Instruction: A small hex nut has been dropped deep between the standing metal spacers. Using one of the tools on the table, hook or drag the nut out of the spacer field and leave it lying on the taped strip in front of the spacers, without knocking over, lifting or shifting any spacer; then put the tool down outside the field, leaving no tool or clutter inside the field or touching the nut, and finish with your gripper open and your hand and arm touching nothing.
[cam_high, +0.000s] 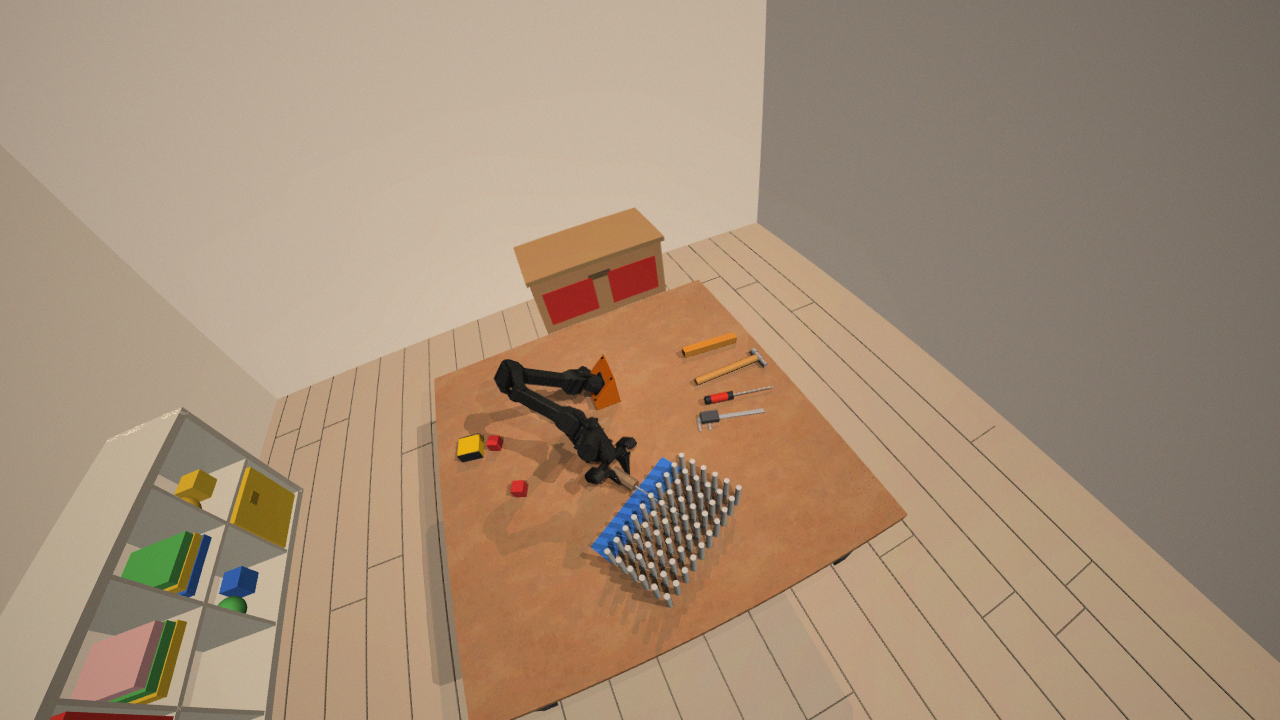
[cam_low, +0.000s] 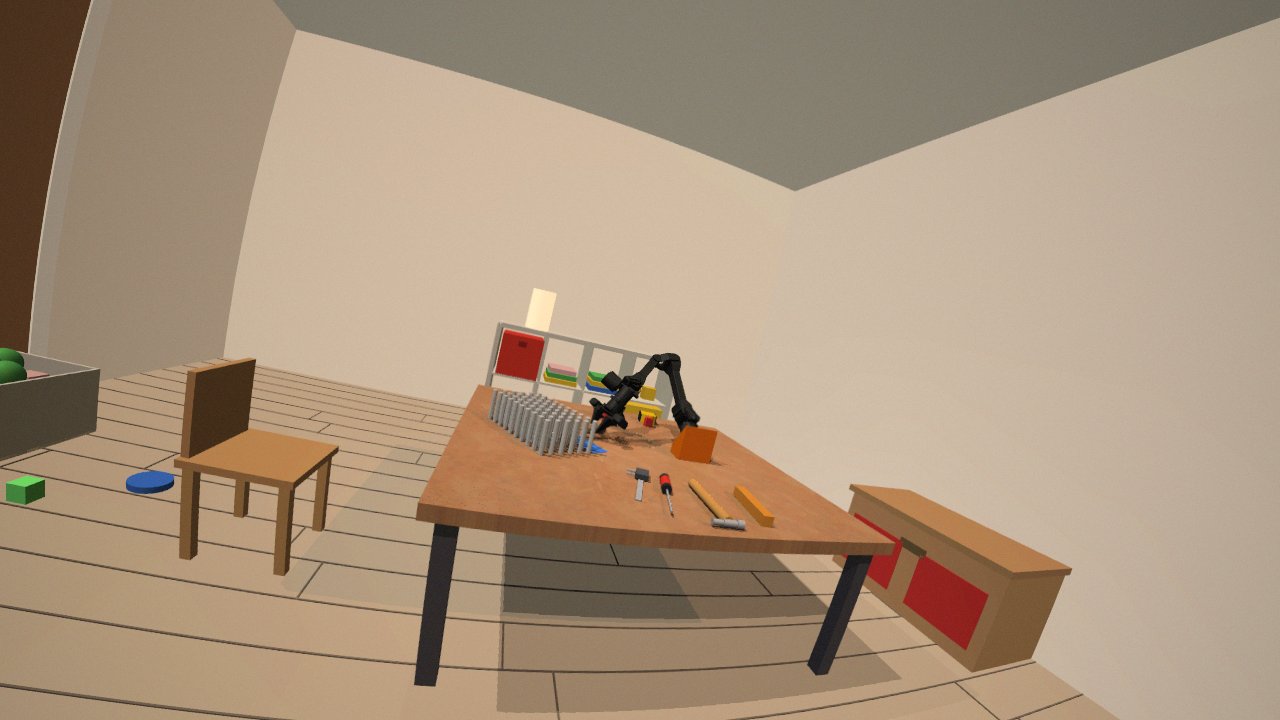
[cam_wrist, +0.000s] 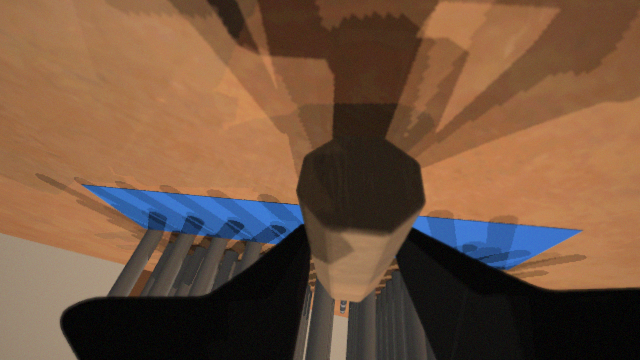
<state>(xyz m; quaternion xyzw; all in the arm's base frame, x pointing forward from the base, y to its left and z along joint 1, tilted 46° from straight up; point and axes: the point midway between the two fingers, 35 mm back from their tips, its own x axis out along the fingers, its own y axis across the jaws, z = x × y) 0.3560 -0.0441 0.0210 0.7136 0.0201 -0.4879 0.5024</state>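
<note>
My gripper tip is 80 mm short of the blue taped strip, 30 mm above it and 10 mm to the right of it. Also, from my gripper tip: yellow block 470 mm to the right, 350 mm behind, 10 mm below; hook tool 90 mm ahead, 50 mm to the left; orange bar 510 mm to the left, 410 mm behind, 20 mm below.
</note>
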